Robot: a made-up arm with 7 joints.
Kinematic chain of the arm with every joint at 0, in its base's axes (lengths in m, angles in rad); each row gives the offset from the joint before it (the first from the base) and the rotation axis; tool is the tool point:
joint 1: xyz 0 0 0 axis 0 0.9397 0.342
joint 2: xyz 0 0 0 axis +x
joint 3: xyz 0 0 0 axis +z
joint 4: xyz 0.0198 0 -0.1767 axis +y
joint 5: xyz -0.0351 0 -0.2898 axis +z
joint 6: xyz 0 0 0 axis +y
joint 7: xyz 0 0 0 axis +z
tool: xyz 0 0 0
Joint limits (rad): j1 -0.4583..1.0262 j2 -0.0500..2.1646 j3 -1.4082..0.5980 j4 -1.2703..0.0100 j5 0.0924..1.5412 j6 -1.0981..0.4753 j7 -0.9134..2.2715
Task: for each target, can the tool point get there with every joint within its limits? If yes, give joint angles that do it. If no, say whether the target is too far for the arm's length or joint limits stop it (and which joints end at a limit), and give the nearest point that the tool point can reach.
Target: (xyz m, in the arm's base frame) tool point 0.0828 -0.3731 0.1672
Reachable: no: joint limits stop it (at a limit: joint 1, joint 2, joint 4) | nearest point 0.2038 -0.2913 -0.2077 | short by 0.402 m
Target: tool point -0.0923 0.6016 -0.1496
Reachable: no: too far | nearest point -0.0692 0.4509 -0.1121 | short by 0.157 m
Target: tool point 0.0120 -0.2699 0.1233
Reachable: no: joint limits stop it (at a limit: joint 1, joint 2, joint 4) | nearest point 0.1676 -0.3030 -0.2229 | short by 0.381 m
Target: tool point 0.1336 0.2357 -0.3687
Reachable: yes | joints 0.0226 0.8252 -0.6527 -0.7027 0.9322 -0.3192 -0.2063
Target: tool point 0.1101 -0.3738 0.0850
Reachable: no: joint limits stop it (at a limit: joint 1, joint 2, joint 4) | nearest point 0.2001 -0.2928 -0.2092 | short by 0.318 m
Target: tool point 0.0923 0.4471 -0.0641
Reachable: yes | joints 0.3142 1.3887 0.3238 -0.6297 0.3945 -0.8989 1.7330
